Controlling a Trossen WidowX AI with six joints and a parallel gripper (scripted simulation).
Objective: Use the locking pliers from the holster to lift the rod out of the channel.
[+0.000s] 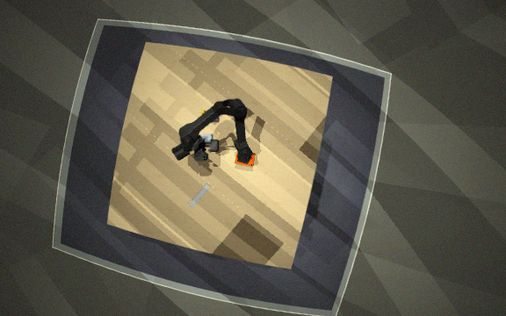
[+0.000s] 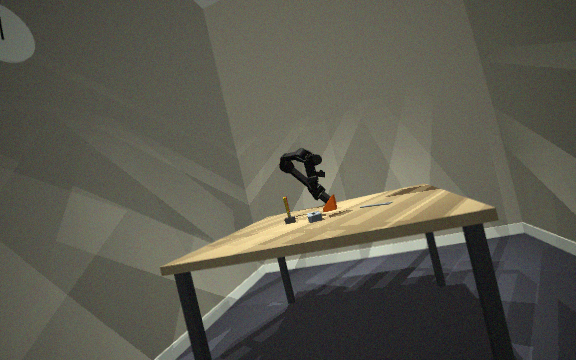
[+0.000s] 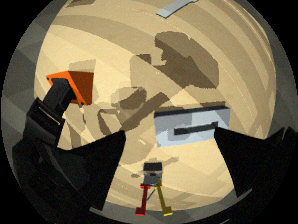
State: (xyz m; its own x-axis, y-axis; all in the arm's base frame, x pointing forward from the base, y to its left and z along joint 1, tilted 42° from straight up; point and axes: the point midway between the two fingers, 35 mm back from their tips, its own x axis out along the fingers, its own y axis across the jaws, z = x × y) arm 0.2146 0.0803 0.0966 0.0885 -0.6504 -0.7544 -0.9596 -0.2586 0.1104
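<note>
Now: gripper tip 190 mm to the left of the yellow handle, 50 mm short of it and 40 mm above it. The rest, counted from my gripper tip: dark holster 190 mm to the right, 130 mm below, 30 mm ahead; grey channel block 120 mm below, 80 mm ahead, 20 mm to the right; flat grey forked piece 330 mm to the left, 130 mm below.
</note>
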